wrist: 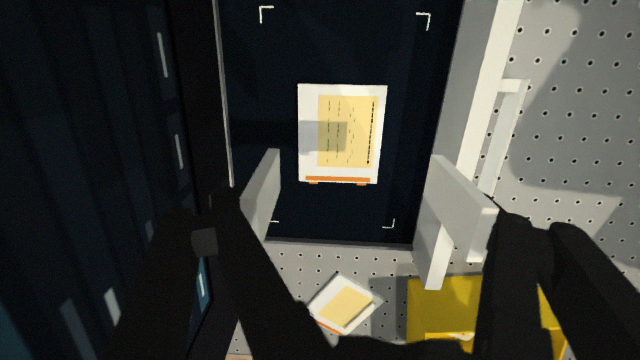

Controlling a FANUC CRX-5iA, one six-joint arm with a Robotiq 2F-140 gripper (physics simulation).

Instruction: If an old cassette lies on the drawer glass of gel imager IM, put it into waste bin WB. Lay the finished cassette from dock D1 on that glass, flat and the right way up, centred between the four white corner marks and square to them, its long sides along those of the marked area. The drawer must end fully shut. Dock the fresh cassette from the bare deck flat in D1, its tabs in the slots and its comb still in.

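Observation:
A cassette (308, 115) with a yellow gel, green bands and an orange strip lies flat, gel side up, on the dark drawer glass (250, 65). It lies about midway between the white corner marks and looks roughly square to them; a shadow crosses it. The drawer stands open. My gripper (353, 172) is open and empty, its pads apart on both sides, above the glass and nearer the camera than the cassette. A second cassette (345, 304), its plain yellow gel showing no bands, lies turned diagonally on the deck; its comb cannot be made out clearly. Dock D1 does not show.
The dark imager body (197, 100) stands along the left. A pale drawer wall (480, 100) with a white handle bar (505, 130) runs along the right, beside the perforated deck (575, 150). A yellow bin (440, 305) stands at the lower right, partly behind my finger.

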